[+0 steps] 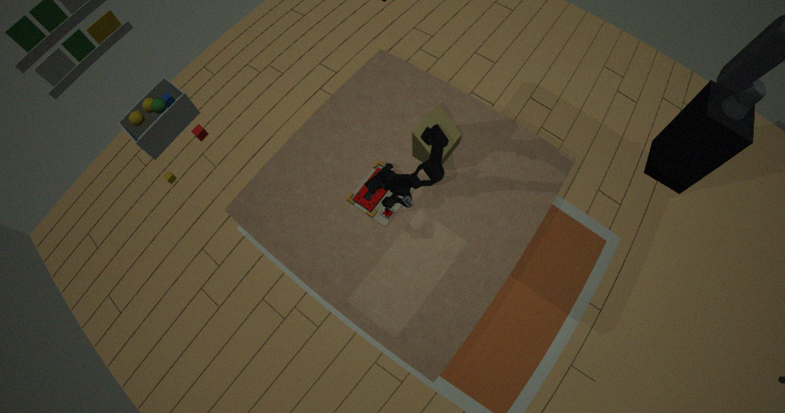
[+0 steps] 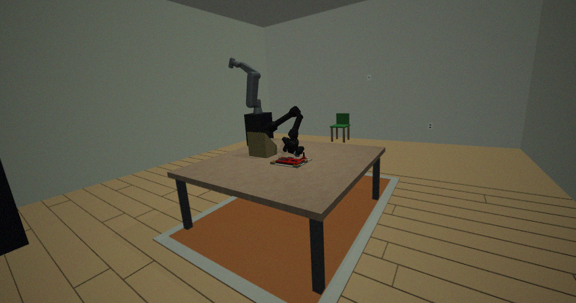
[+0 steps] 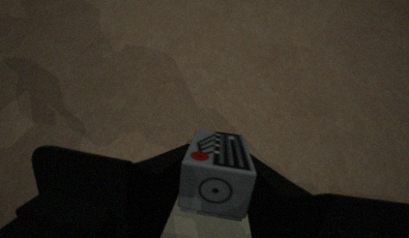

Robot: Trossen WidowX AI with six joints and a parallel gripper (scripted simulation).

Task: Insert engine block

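The grey engine block lies 10 mm to the right of my gripper tip and 10 mm above it.
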